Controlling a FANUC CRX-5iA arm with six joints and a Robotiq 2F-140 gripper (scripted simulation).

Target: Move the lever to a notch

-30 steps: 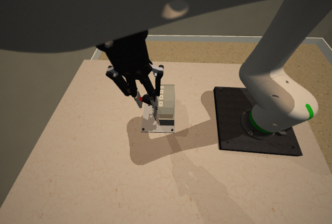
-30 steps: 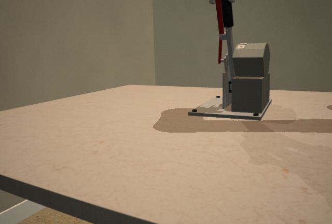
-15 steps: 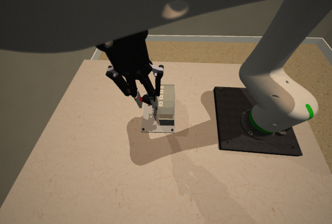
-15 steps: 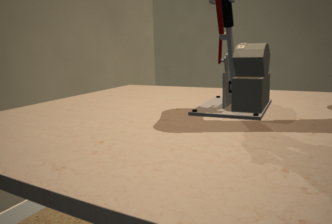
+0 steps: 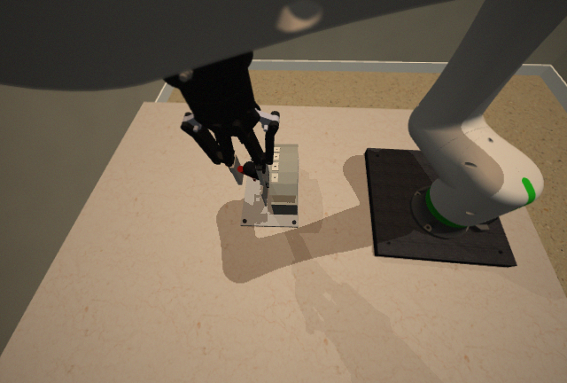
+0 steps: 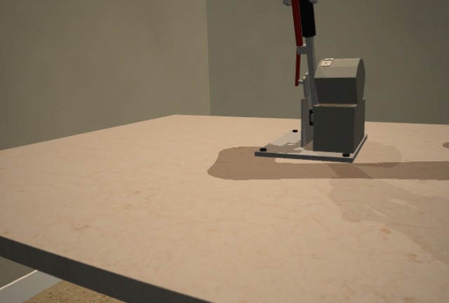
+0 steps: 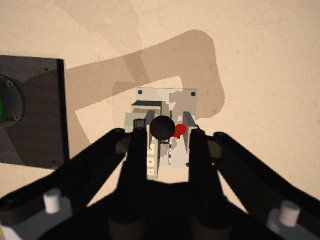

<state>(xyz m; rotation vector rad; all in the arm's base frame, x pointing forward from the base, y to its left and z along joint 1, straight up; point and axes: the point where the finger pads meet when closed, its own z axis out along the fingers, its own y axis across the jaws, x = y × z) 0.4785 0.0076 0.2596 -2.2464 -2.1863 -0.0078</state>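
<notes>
The red bar lies 10 mm ahead of my hand, 50 mm to the right of it and 110 mm below it.
</notes>
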